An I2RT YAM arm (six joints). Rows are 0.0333 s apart.
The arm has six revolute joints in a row. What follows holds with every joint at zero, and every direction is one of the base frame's.
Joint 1 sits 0.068 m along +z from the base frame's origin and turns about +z.
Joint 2 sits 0.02 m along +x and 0.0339 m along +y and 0.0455 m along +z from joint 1 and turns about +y.
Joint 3 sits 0.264 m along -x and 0.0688 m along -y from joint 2 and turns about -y.
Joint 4 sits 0.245 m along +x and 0.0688 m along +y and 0.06 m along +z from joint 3 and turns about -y.
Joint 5 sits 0.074 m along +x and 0.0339 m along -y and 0.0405 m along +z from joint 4 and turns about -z.
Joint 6 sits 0.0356 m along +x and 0.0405 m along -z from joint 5 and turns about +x.
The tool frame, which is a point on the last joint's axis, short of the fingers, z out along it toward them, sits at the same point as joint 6; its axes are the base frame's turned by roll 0, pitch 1.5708 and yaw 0 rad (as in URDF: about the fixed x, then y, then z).
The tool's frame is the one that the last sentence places.
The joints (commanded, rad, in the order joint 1, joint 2, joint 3, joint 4, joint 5, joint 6), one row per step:
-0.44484, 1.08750, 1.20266, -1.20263, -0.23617, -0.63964
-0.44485, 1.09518, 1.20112, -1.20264, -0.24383, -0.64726
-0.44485, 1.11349, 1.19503, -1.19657, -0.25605, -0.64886
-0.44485, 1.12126, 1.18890, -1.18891, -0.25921, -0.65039
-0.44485, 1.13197, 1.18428, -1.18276, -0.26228, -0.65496
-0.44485, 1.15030, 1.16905, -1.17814, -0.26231, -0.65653
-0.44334, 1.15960, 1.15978, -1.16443, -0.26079, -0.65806
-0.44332, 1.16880, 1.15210, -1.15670, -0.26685, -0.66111
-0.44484, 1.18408, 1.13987, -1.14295, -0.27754, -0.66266
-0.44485, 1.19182, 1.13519, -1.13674, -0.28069, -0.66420
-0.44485, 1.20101, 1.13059, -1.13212, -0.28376, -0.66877
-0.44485, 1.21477, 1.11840, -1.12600, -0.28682, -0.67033
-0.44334, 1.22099, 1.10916, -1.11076, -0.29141, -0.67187
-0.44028, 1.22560, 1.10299, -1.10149, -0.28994, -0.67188
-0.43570, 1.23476, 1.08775, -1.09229, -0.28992, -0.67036
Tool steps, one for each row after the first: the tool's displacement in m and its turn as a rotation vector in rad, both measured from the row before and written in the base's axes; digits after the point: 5 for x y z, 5 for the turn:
0.00163, -0.00048, -0.00165, 0.00625, 0.00524, 0.01009
0.00425, -0.00156, -0.00444, 0.01695, 0.01179, 0.00686
0.00213, -0.00090, -0.00271, 0.00450, 0.00434, 0.00271
0.00256, -0.00110, -0.00288, 0.00423, 0.00685, 0.00531
0.00347, -0.00165, -0.00742, 0.01174, 0.02601, 0.00139
0.00274, -0.00102, -0.00377, 0.00013, 0.00488, 0.00226
0.00215, -0.00078, -0.00352, 0.00758, 0.00565, 0.00510
0.00342, -0.00157, -0.00571, 0.01415, 0.00805, 0.00393
0.00172, -0.00070, -0.00253, 0.00463, 0.00420, 0.00253
0.00179, -0.00074, -0.00287, 0.00454, 0.00659, 0.00521
0.00221, -0.00094, -0.00590, 0.01046, 0.01650, 0.00248
0.00203, -0.00043, -0.00326, 0.00335, -0.00183, 0.00446
0.00144, 0.00000, -0.00235, -0.00061, 0.00195, 0.00257
0.00163, 0.00034, -0.00586, 0.00705, 0.01396, 0.00320

